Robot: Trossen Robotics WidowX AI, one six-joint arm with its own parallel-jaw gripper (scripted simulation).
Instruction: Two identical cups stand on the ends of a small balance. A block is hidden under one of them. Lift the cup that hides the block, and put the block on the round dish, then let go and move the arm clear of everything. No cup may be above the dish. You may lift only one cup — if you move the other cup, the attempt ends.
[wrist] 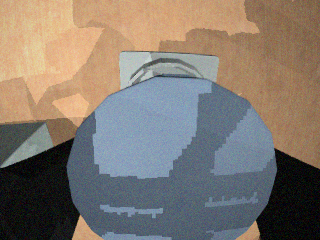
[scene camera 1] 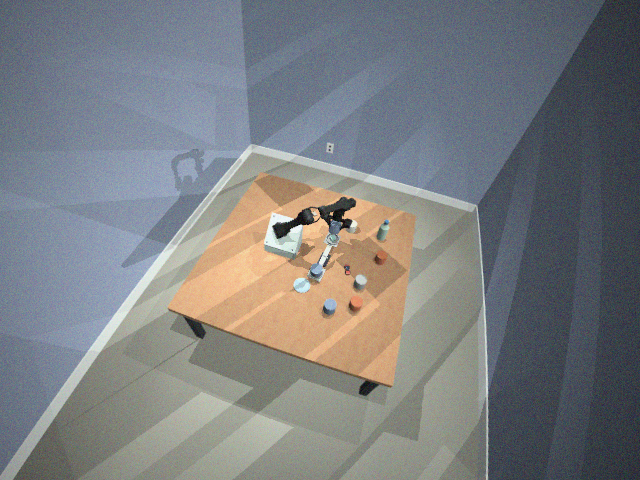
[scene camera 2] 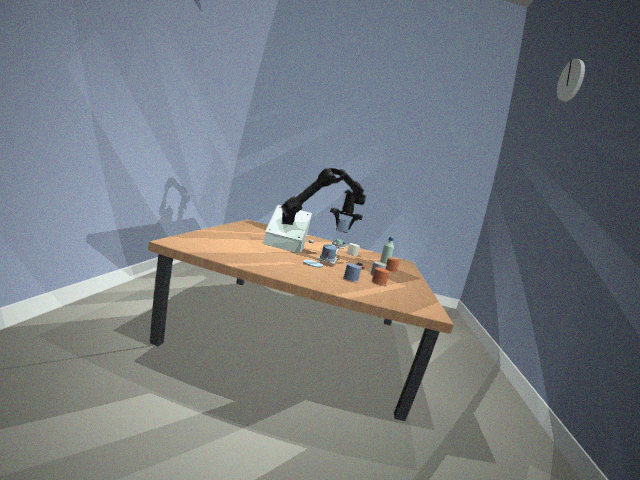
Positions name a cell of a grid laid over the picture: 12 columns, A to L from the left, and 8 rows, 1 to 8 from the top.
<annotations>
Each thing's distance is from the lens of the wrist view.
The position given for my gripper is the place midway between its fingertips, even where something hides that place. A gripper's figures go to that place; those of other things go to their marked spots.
my gripper (wrist: G5): 0.10 m
balance (wrist: F3): 0.19 m
</annotations>
